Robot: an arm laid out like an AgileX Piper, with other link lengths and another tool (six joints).
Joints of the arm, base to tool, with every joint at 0 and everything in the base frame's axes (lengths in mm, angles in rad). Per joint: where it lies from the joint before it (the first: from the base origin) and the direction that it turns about. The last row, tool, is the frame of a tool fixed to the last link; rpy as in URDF.
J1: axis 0 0 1 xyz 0 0 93.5
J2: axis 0 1 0 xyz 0 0 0
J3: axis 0 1 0 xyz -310.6 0 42.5
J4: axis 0.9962 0 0.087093 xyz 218.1 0 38.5
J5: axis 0 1 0 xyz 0 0 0
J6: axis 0.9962 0 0.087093 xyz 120.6 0 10.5
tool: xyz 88.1 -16 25.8 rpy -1.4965 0.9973 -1.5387
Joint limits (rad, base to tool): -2.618..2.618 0..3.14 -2.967..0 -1.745..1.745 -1.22..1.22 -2.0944..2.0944
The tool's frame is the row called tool.
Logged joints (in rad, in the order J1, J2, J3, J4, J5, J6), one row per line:
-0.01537 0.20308 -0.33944 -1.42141 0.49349 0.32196
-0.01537 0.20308 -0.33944 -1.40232 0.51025 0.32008
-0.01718 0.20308 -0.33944 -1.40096 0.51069 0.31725
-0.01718 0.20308 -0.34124 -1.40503 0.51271 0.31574
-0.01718 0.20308 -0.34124 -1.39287 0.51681 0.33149
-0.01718 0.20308 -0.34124 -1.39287 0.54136 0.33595
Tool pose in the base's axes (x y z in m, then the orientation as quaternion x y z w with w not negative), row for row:
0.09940 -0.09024 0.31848 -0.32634 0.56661 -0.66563 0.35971
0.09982 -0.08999 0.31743 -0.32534 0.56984 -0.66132 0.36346
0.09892 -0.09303 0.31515 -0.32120 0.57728 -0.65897 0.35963
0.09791 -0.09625 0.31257 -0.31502 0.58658 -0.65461 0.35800
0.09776 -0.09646 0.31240 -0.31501 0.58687 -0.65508 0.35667
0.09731 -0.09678 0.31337 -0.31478 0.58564 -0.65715 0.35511
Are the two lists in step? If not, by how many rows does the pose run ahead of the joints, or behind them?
The pose runs 2 rows behind the joints: the pose in row i belongs to the joints in row i - 2.
